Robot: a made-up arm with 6 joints.
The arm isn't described. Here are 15 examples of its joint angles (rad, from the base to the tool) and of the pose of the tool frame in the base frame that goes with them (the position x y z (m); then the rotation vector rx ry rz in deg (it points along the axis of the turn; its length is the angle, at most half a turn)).
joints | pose
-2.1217 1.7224 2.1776 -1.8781 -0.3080 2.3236 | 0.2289 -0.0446 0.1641 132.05 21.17 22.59
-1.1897 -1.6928 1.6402 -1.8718 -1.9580 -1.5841 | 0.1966 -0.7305 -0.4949 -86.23 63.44 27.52
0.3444 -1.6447 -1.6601 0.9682 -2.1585 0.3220 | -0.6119 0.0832 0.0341 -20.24 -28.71 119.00
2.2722 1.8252 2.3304 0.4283 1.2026 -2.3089 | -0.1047 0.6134 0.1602 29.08 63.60 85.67
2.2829 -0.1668 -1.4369 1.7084 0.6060 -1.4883 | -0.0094 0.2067 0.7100 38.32 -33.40 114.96
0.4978 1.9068 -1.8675 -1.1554 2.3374 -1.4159 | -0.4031 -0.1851 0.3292 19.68 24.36 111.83
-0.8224 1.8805 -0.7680 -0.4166 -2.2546 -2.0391 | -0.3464 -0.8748 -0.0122 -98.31 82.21 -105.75
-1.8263 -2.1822 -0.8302 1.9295 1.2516 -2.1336 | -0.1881 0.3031 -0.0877 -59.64 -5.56 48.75
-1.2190 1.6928 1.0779 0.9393 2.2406 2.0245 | 0.1129 -0.4014 -0.5300 -62.65 28.23 61.98
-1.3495 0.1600 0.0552 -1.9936 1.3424 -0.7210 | 0.2140 -0.0097 -0.3138 -44.50 -43.95 82.48
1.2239 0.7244 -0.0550 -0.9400 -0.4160 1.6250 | 0.4075 0.3948 0.8854 27.49 8.47 23.30
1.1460 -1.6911 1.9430 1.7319 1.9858 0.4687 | -0.3205 0.4589 0.6915 53.44 127.68 12.19
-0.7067 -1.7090 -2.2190 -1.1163 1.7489 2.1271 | -0.0628 -0.5440 -0.2437 -98.65 73.79 -47.94
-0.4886 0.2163 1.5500 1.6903 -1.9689 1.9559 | -0.3938 -0.0724 0.6932 -44.20 -156.56 -17.80
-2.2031 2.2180 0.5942 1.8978 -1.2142 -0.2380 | -0.1407 -0.3978 -0.7180 -121.30 104.94 -35.16
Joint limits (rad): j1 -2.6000..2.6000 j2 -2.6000..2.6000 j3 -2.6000..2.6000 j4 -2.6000..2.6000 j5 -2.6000..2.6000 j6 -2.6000..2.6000
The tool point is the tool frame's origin. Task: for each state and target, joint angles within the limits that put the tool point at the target. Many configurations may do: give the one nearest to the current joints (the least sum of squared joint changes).
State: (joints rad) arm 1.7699 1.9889 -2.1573 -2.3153 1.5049 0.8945
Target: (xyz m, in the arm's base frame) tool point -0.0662 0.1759 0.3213
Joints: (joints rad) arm 1.8176 1.7740 -2.3537 -2.3779 1.4808 0.8137
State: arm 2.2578 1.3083 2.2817 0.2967 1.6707 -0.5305
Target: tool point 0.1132 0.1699 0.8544
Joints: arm 1.4388 1.6241 1.8849 0.2632 1.8918 -0.5378
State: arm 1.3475 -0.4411 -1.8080 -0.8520 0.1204 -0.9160
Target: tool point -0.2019 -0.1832 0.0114
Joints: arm 0.9431 -0.9009 -1.6140 -1.1039 -0.0045 -0.7766
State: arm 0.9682 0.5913 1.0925 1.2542 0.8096 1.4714
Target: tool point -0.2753 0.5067 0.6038
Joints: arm 1.2735 1.1891 1.9693 0.8166 0.7094 1.3731
